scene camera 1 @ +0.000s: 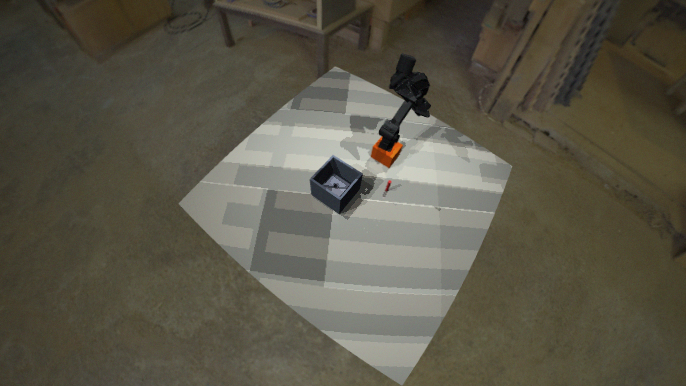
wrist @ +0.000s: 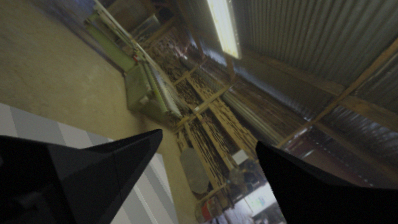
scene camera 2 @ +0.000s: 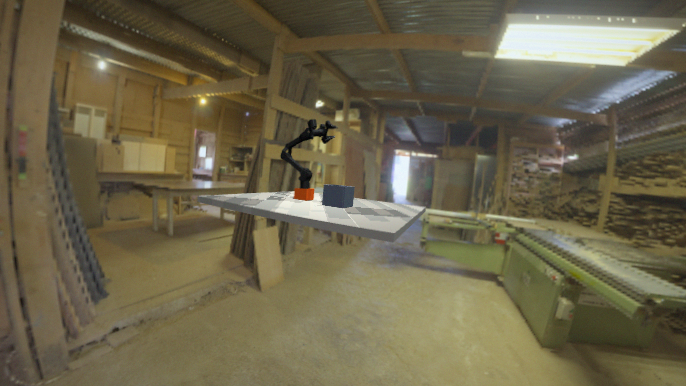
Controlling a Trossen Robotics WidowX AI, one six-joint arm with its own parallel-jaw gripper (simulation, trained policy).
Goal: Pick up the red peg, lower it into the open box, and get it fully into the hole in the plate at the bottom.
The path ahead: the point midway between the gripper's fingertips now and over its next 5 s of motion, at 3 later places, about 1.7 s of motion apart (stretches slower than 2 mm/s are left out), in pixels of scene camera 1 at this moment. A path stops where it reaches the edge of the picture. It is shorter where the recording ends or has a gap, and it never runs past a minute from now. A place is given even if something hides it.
The gripper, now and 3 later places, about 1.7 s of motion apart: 422, 109; 404, 152; 401, 164; 386, 181
